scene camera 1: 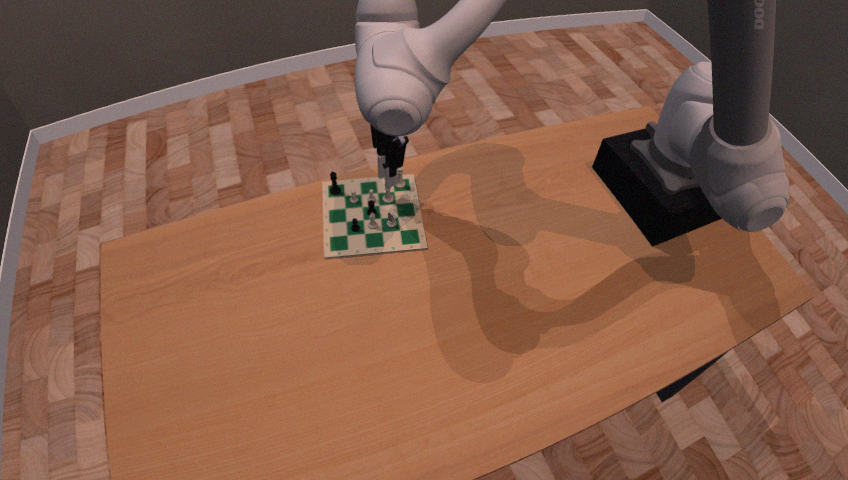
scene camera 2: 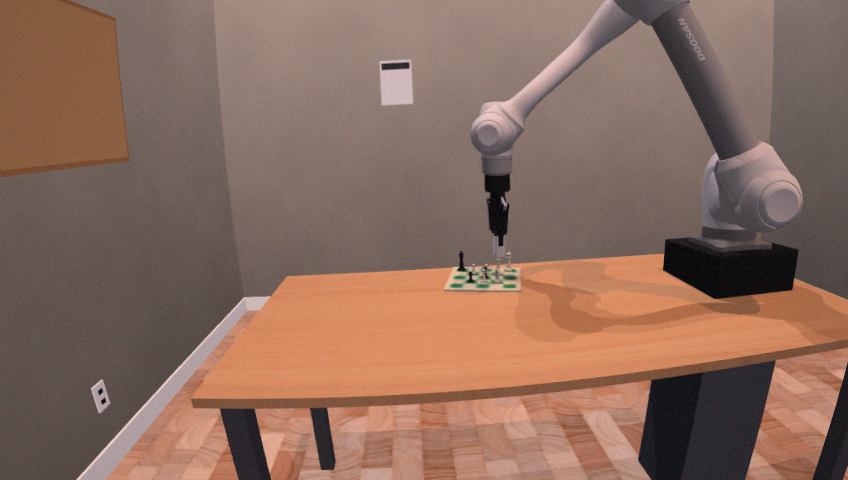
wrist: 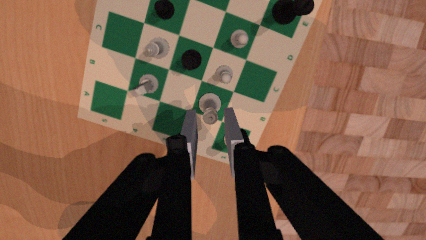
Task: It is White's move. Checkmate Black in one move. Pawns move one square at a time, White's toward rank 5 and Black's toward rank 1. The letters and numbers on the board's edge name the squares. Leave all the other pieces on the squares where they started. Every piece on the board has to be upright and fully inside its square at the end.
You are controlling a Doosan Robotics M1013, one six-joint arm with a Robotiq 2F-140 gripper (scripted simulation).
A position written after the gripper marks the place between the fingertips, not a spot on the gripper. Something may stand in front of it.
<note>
In view: the gripper [scene camera 2: 498, 255].
The gripper also shows in scene camera 1 [scene camera 1: 387, 180] and in the wrist view [wrist: 210, 122].
</note>
